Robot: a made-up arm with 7 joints. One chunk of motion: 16 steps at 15 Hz.
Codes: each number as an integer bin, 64 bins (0 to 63) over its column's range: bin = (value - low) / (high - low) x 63, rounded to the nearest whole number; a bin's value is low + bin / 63 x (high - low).
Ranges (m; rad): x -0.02..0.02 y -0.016..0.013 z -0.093..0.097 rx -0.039..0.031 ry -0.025..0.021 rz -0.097..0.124
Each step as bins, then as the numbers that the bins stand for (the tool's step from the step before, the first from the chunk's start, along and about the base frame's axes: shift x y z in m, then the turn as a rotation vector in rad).
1 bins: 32 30 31 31 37 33
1 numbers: 0.00032 -0.00219 0.00049 -0.00456 0.00202 0.01876
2 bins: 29 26 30 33 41 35
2 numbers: -0.00159 -0.00403 -0.00252 -0.00233 0.00494 0.02578
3 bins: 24 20 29 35 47 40
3 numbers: -0.00476 -0.00679 -0.00554 -0.00011 0.00932 0.04332
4 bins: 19 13 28 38 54 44
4 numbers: -0.00794 -0.01002 -0.00856 0.00322 0.01443 0.05735
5 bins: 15 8 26 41 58 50
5 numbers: -0.01048 -0.01232 -0.01459 0.00656 0.01735 0.07840
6 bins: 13 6 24 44 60 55
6 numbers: -0.01175 -0.01324 -0.02062 0.00989 0.01881 0.09594
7 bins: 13 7 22 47 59 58
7 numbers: -0.01175 -0.01278 -0.02665 0.01322 0.01808 0.10646
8 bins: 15 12 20 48 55 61
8 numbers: -0.01048 -0.01048 -0.03268 0.01433 0.01516 0.11698
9 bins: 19 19 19 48 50 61
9 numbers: -0.00794 -0.00725 -0.03570 0.01433 0.01151 0.11698
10 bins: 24 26 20 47 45 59
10 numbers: -0.00476 -0.00403 -0.03268 0.01322 0.00786 0.10997
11 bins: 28 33 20 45 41 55
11 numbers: -0.00222 -0.00081 -0.03268 0.01100 0.00494 0.09594
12 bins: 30 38 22 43 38 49
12 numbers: -0.00095 0.00149 -0.02665 0.00878 0.00275 0.07489
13 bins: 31 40 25 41 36 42
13 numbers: -0.00032 0.00241 -0.01760 0.00656 0.00129 0.05033
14 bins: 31 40 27 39 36 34
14 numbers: -0.00032 0.00241 -0.01157 0.00433 0.00129 0.02227
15 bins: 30 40 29 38 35 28
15 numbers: -0.00095 0.00241 -0.00554 0.00322 0.00056 0.00122
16 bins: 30 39 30 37 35 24
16 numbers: -0.00095 0.00195 -0.00252 0.00211 0.00056 -0.01281
